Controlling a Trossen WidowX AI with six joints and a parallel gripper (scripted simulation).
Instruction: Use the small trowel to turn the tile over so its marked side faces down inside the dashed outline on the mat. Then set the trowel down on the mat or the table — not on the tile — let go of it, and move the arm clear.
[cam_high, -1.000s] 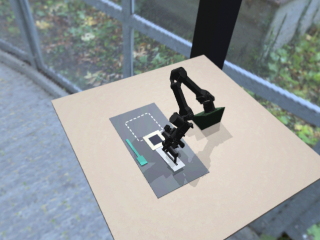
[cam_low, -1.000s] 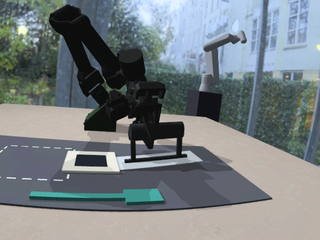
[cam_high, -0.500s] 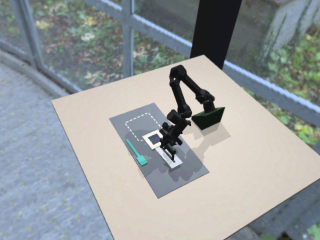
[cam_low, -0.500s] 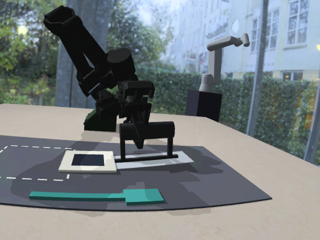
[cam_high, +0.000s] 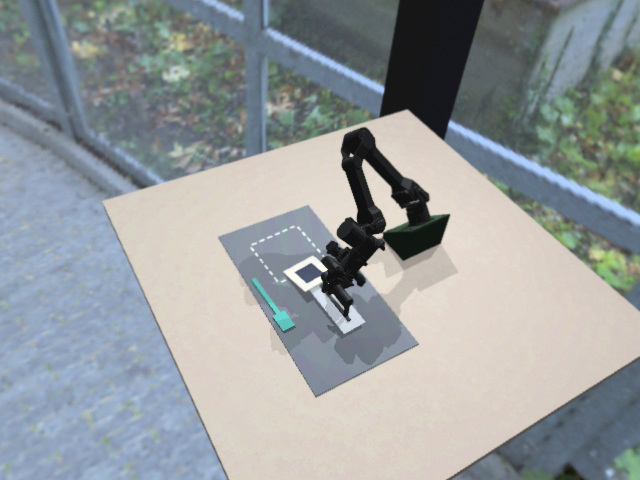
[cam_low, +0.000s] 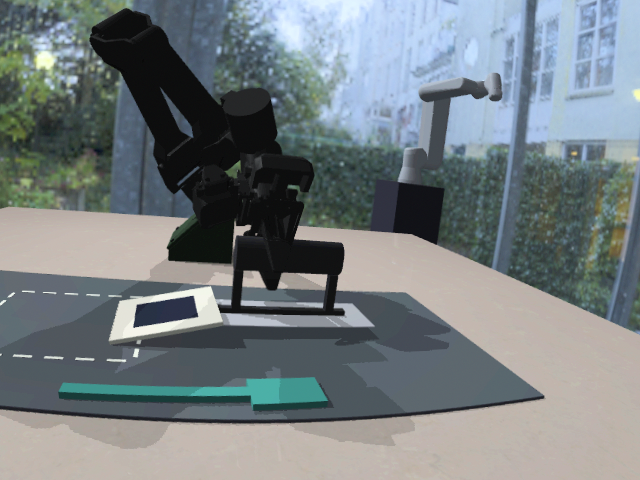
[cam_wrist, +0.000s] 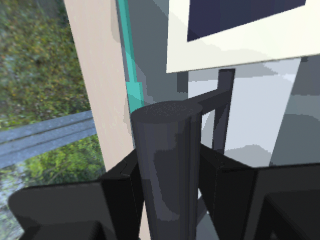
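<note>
The tile is 2 cm behind my gripper tip, 12 cm to the right of it and 5 cm below it. Also, from my gripper tip: teal arrow mark: 13 cm ahead, 7 cm to the right, 6 cm below; grey mat: 1 cm behind, 8 cm to the right, 8 cm below.
</note>
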